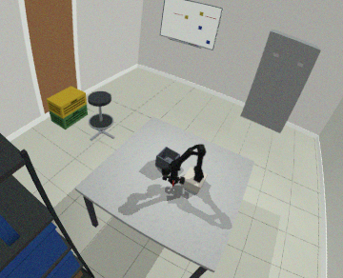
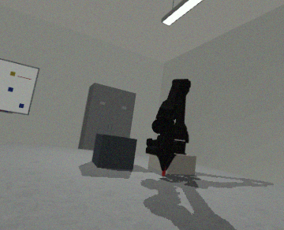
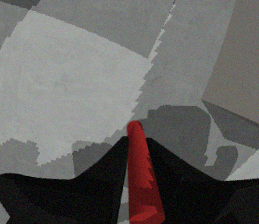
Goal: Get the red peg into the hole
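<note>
My gripper tip is now 18 cm short of the grey plate, 18 cm to the left of it and 2 cm below it. Also, from my gripper tip: red peg 2 cm above.
</note>
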